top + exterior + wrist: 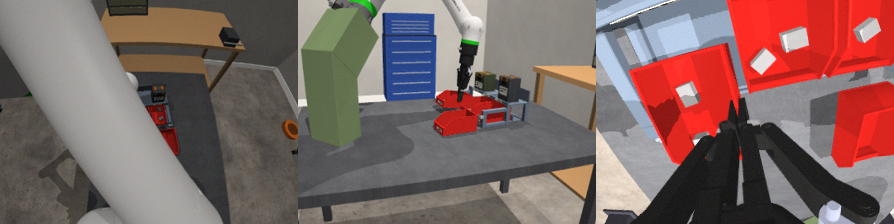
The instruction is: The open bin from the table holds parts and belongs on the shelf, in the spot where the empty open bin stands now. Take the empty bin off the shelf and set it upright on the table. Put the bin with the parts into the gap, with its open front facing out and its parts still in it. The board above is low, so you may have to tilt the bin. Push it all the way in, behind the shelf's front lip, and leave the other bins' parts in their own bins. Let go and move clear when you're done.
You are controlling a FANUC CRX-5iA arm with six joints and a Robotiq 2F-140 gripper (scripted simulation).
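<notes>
Now: the part 70 mm to the left of my hand and 70 mm below it. Also, from my hand: grey shelf (120 mm ahead, 50 mm to the right, 30 mm below); then dark box (200 mm ahead, 160 mm to the right, 60 mm above).
</notes>
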